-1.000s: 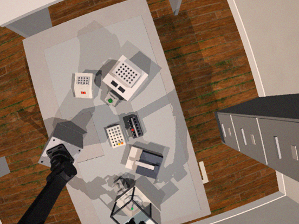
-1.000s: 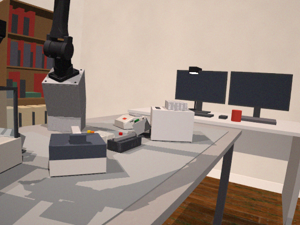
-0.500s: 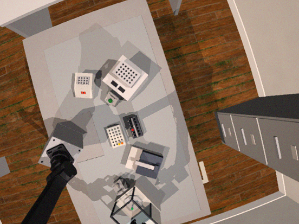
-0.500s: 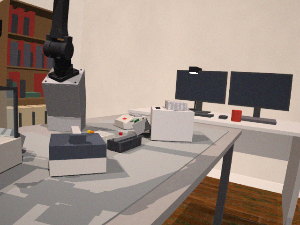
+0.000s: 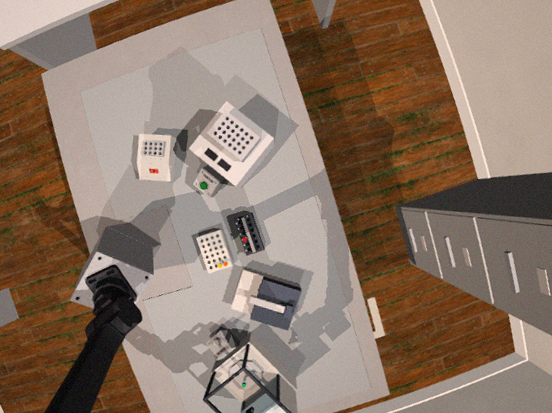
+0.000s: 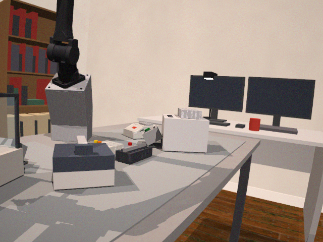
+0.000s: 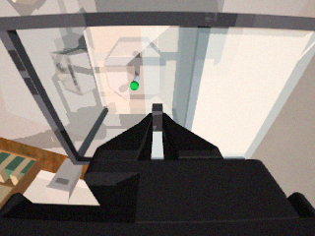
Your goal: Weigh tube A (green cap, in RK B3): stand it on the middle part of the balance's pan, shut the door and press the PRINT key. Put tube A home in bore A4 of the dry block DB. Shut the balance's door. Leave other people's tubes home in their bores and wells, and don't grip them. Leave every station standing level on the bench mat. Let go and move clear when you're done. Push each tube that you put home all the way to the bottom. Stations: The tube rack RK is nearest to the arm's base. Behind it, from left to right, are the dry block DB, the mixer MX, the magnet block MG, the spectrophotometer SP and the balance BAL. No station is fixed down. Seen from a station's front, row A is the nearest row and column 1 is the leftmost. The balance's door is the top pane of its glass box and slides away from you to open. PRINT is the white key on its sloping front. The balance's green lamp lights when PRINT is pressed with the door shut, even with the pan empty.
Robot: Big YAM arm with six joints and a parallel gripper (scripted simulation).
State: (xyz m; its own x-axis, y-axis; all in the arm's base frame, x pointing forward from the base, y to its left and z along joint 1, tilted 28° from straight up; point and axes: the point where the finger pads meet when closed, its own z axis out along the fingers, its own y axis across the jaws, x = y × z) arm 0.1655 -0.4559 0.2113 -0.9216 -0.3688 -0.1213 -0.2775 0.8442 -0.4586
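Now: the pale pan 140 mm below my hand, 40 mm to the left of it and 10 mm behind it. The rest, counted from my hand: spectrophotometer 240 mm to the left, 160 mm below, 160 mm ahead; then tinted glass pane 30 mm to the right, 10 mm below, 10 mm ahead; then white print key 180 mm to the left, 150 mm below, 50 mm behind.
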